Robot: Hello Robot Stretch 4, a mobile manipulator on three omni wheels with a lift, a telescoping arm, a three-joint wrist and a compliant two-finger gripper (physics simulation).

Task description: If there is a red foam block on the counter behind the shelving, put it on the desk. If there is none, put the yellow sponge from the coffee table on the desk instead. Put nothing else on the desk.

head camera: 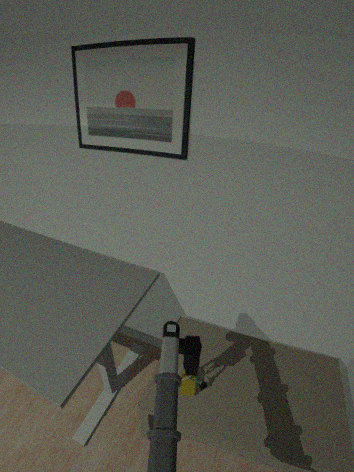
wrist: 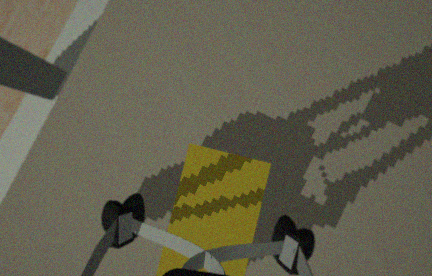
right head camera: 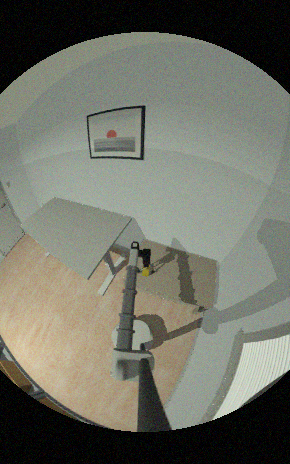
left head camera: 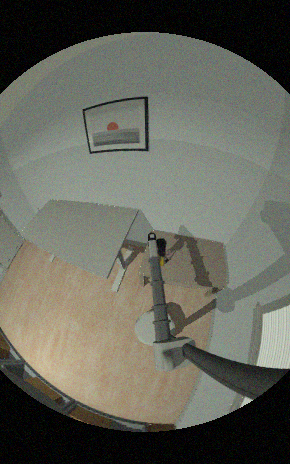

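Where they show: gripper, fingertip midpoint: (head camera: 187, 387) (wrist: 208, 221) (right head camera: 144, 272) (left head camera: 159, 261); robot's base at its link origin: (right head camera: 132, 335) (left head camera: 153, 326).
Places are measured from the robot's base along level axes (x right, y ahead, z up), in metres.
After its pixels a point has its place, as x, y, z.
The yellow sponge (head camera: 188, 387) @[0.089, 0.609, 0.469] (left head camera: 162, 261) @[0.113, 0.610, 0.469] (right head camera: 146, 271) @[0.101, 0.618, 0.468] (wrist: 220, 186) @[0.092, 0.668, 0.468] lies flat on the brownish low table top (head camera: 220, 425) @[0.225, 0.471, 0.423] (right head camera: 205, 280) @[0.701, 0.540, 0.423] (wrist: 125, 100) @[-0.004, 0.726, 0.423], near its left edge. My gripper (wrist: 208, 221) @[0.087, 0.630, 0.427] is open, its two black fingertips wide apart. In the wrist view they stand to the left and right of the sponge and appear above the table. The sponge's lower end is hidden by the finger linkage. In the head camera view the arm hides part of the gripper. The grey table top (head camera: 60, 300) @[-0.526, 0.849, 0.693] (left head camera: 80, 230) @[-0.661, 0.864, 0.693] (right head camera: 80, 230) @[-0.582, 0.874, 0.693] on the left bears no visible object. No red foam block shows.
The grey table's angled legs (head camera: 114, 367) stand close to the low table's left side. A wall with a framed picture (head camera: 130, 122) @[-0.228, 1.173, 1.430] rises behind both tables. A shelving edge (left head camera: 75, 407) shows at the lower left. A white slatted panel (right head camera: 255, 370) is at the lower right.
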